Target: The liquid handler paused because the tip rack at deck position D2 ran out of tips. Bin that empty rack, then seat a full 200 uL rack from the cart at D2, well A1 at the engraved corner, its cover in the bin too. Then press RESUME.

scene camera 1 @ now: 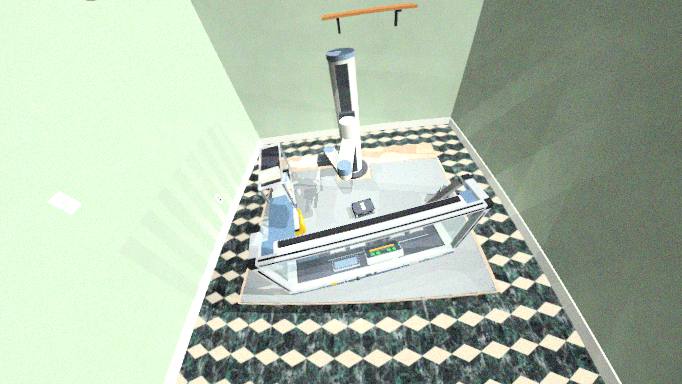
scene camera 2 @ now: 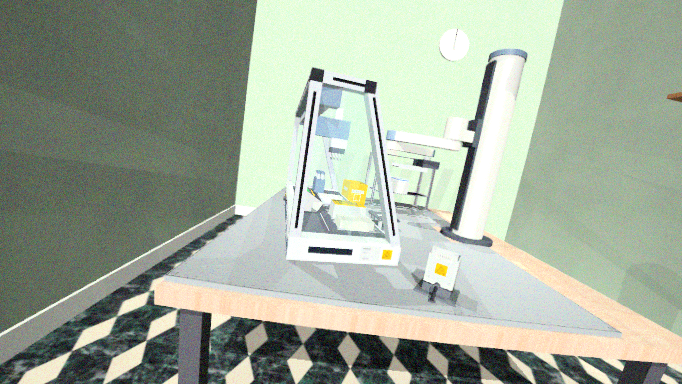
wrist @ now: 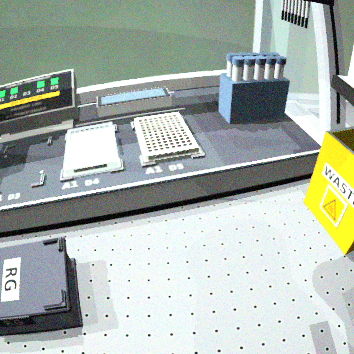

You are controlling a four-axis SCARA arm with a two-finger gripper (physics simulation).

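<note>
My gripper hangs beneath the arm's end on the column side of the liquid handler, open and empty; its fingers do not show in the wrist view. The yellow waste bin stands beside the handler. In scene camera 2, pale racks sit inside the handler; whether one is empty I cannot tell. D2 does not show in the wrist view. A pale box stands on the cart. The status screen has several green lamps. The RESUME button cannot be made out.
A white labware piece sits at D4 and a perforated plate at D5. A blue tube rack stands behind them. A dark labelled box lies outside the handler. The handler's frame rises around the deck.
</note>
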